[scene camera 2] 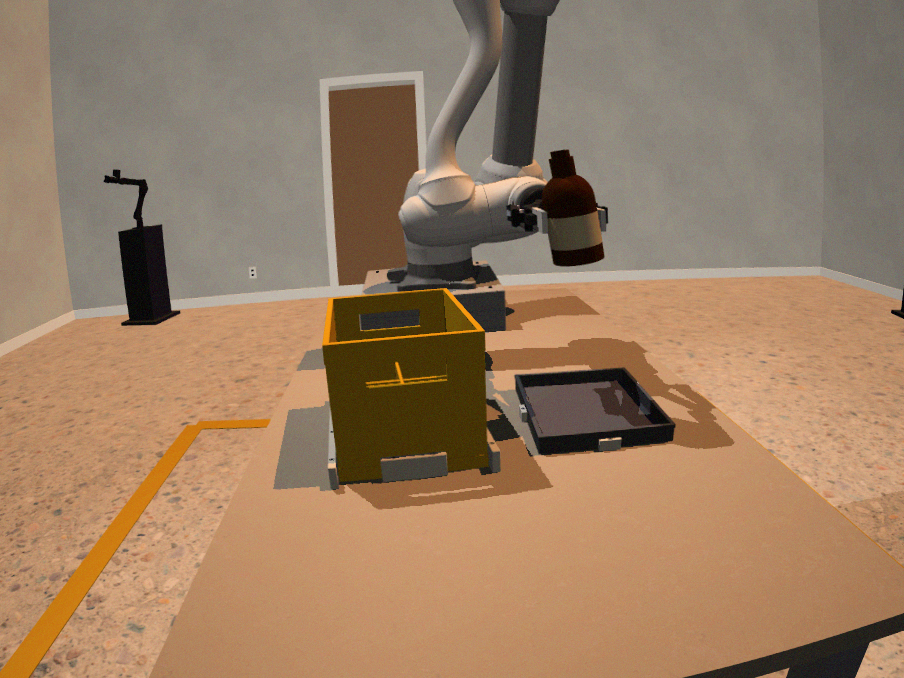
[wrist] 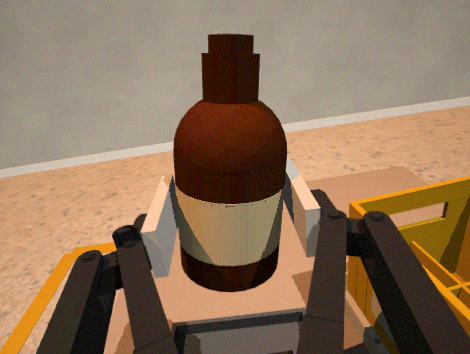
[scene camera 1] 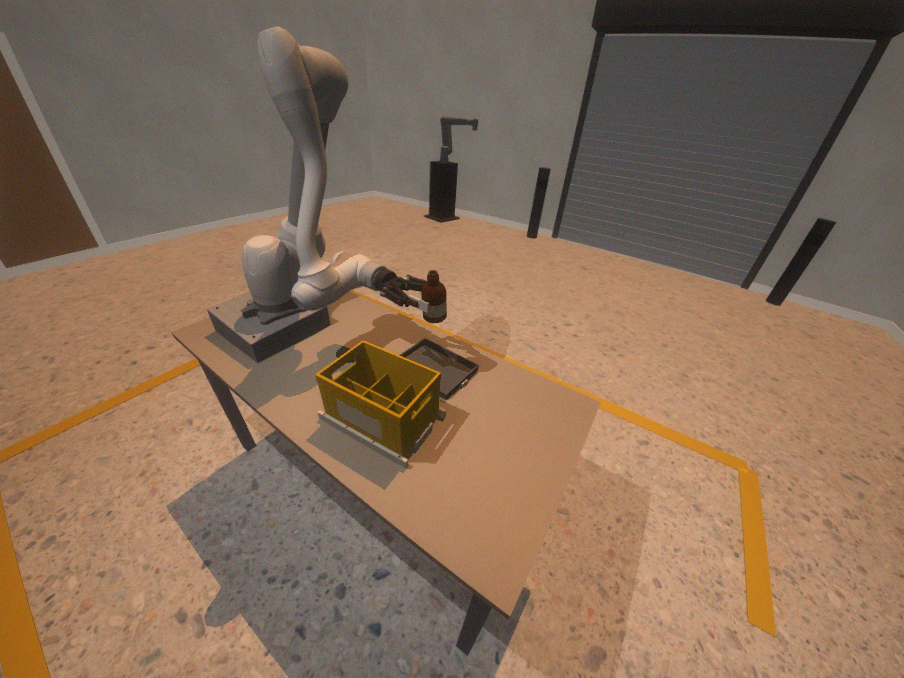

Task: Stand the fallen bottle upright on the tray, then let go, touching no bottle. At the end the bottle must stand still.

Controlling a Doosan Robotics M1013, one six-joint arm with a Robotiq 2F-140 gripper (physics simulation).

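Frame: origin at the arm's base, x ahead, y left, z up, level; millimetres.
Seen in the pictures: gripper, fingertip midpoint: [scene camera 2: 574, 221] [wrist: 229, 185] [scene camera 1: 437, 302]; arm's base, origin of the base link: [scene camera 2: 441, 280] [scene camera 1: 278, 306].
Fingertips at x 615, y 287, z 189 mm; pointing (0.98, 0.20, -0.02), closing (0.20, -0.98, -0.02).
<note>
Offsets run from my fingertips to a thing's top centre. Level surfaces: height alone.
A brown bottle @(dx -9, dy -6, dz +101 mm) [scene camera 1: 433, 297] [scene camera 2: 571, 211] [wrist: 230, 160] with a cream label hangs in the air, neck up. It is close to upright, with a slight lean in the scene camera 2 view. My gripper [scene camera 1: 422, 295] [scene camera 2: 573, 218] [wrist: 229, 185] reaches out nearly level and is shut on the bottle around its label, one finger on each side. The shallow dark tray @(dx -25, dy +22, dz -261 mm) [scene camera 1: 463, 385] [scene camera 2: 606, 440] [wrist: 240, 318] lies on the table below, and the bottle is well above it. No bottle shows on the tray's floor.
A tall yellow crate @(dx +47, dy -244, dz -111 mm) [scene camera 1: 365, 419] [scene camera 2: 405, 415] [wrist: 440, 195] with dividers stands beside the tray, held by low grey brackets. The table @(dz -287 mm) [scene camera 1: 503, 481] [scene camera 2: 511, 583] carries both. The arm's grey base block [scene camera 1: 255, 339] [scene camera 2: 489, 310] stands at the table's far end.
</note>
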